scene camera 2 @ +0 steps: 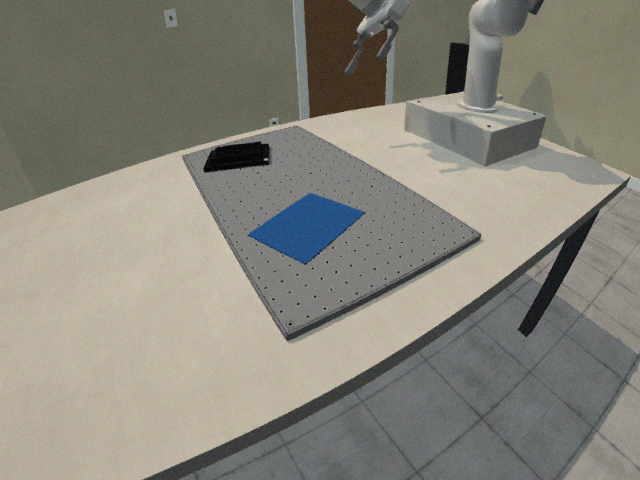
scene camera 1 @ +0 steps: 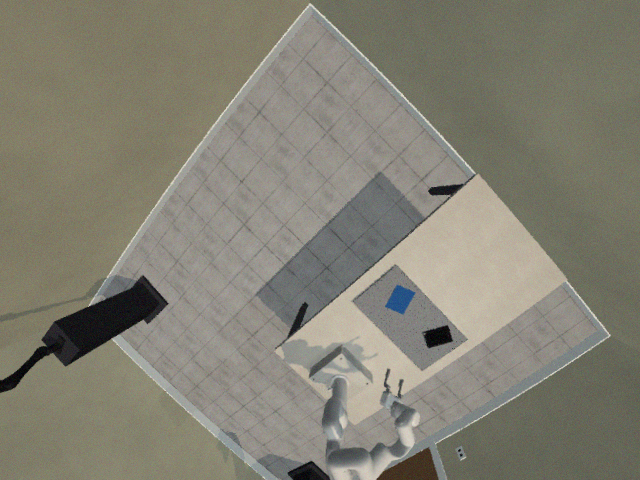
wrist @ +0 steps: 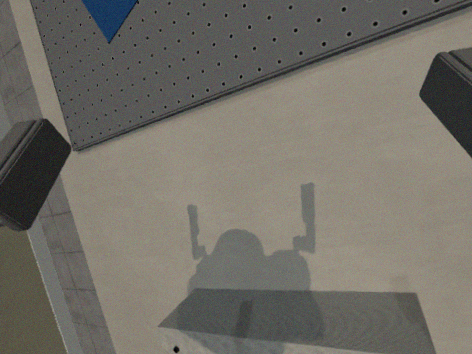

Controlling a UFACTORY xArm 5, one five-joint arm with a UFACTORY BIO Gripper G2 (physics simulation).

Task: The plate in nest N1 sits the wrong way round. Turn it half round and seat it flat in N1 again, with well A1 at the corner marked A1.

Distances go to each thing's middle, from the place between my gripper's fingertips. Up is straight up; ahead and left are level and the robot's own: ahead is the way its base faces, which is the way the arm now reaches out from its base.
I see my gripper 310 mm short of the black well plate (scene camera 2: 247, 151), 90 mm to the left of it and 190 mm above it. Round my hand: flat blue rectangle (scene camera 2: 301, 231): 280 mm ahead, 260 mm to the left, 210 mm below.
